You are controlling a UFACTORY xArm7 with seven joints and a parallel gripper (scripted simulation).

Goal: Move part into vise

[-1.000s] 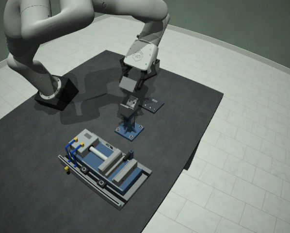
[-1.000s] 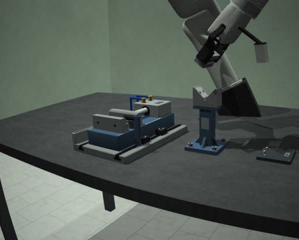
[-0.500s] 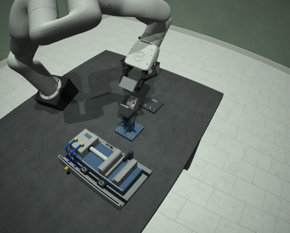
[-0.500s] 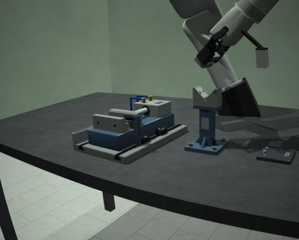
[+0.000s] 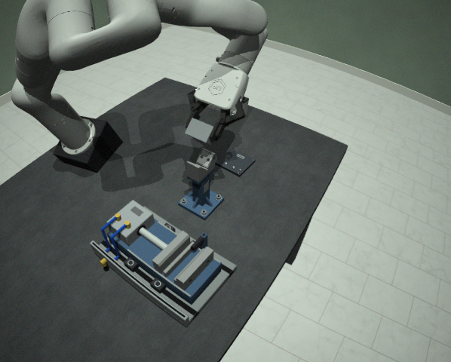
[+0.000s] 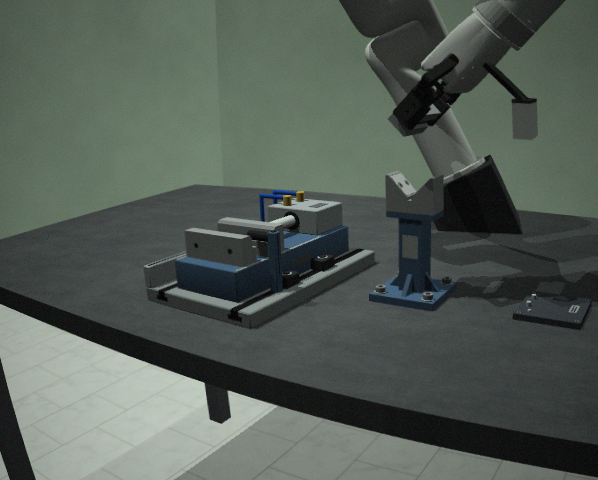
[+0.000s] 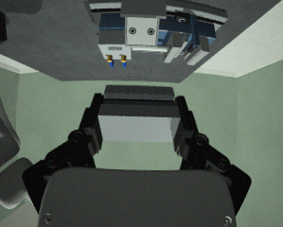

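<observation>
Now: the part 1 cm below my hand. The rest, counted from my hand: work stop (19 cm to the right, 15 cm below, 8 cm ahead); cylinder rod (22 cm to the right, 16 cm below, 2 cm behind); blue stand (18 cm below, 1 cm to the right).
</observation>
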